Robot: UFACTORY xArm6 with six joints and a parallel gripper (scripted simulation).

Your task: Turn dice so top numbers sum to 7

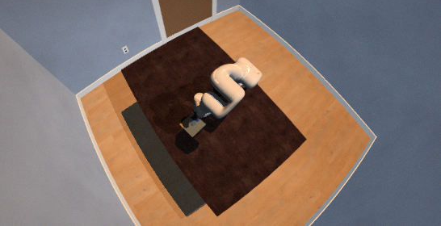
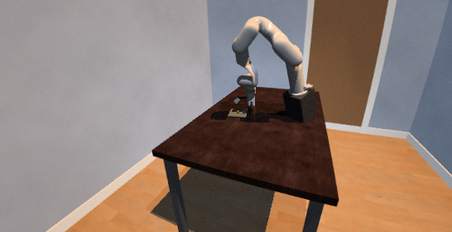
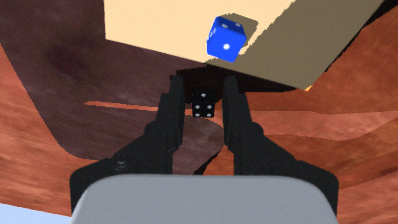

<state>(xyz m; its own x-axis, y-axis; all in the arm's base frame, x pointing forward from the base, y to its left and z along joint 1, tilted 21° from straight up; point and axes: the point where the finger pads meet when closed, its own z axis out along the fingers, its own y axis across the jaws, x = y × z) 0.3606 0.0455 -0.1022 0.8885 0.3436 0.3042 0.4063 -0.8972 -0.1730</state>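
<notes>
My hand is 2 cm above the black die and 1 cm past it. Round my hand: mat 9 cm ahead, 2 cm below, 1 cm to the left; blue die 5 cm ahead, 1 cm to the left, 1 cm below; yellow die 9 cm ahead, 1 cm to the left, 1 cm below.
</notes>
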